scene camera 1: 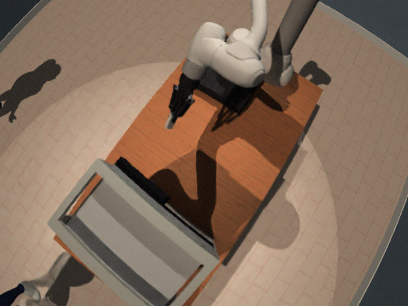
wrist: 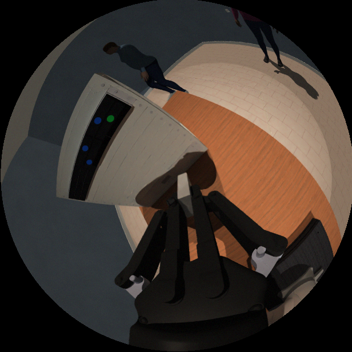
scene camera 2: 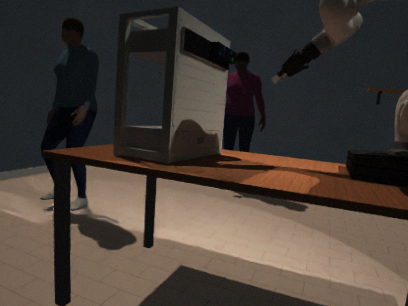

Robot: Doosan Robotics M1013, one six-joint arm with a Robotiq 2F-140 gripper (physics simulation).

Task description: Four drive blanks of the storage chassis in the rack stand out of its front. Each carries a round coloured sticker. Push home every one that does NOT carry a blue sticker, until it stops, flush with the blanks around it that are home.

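Places are measured from the arm's base along level axes (x ahead, y left, z up), in centimetres.
Pixels of known places: gripper, fingertip midpoint: [scene camera 1: 168,127] [scene camera 2: 272,81].
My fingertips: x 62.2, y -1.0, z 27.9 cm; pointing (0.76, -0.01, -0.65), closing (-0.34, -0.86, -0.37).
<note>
Behind a point stands the place of what it marks.
The storage chassis [scene camera 1: 142,180] {y 6.7, x 85.1, z 42.2 cm} [scene camera 2: 197,46] {y 28.4, x 89.4, z 37.4 cm} [wrist: 78,186] is a black band high in the rack's front. In the wrist view its face carries a green sticker [wrist: 110,118], a blue sticker [wrist: 97,120] beside it, and two more blue stickers [wrist: 85,148] [wrist: 89,162] farther along. How far each stickered blank stands out cannot be told. My gripper [scene camera 1: 175,112] [scene camera 2: 285,73] [wrist: 185,181] is shut, with a pale tip piece [scene camera 1: 170,121] [scene camera 2: 276,79] [wrist: 183,184] at its fingertips. It is in the air, well away from the chassis front and touching nothing there.
The pale grey rack [scene camera 1: 107,172] {y -2.6, x 89.4, z 48.9 cm} [scene camera 2: 172,95] {y 41.3, x 92.6, z 16.1 cm} [wrist: 145,145] stands at one end of the wooden table [scene camera 1: 150,125] {y -23.4, x 58.4, z -10.9 cm} [scene camera 2: 280,175] {y 29.2, x 50.9, z -10.9 cm} [wrist: 260,145]. The arm's black base plate [scene camera 2: 375,165] {y 16.8, x 17.2, z -4.2 cm} [wrist: 305,255] is at the other end. Two people stand beyond the table.
</note>
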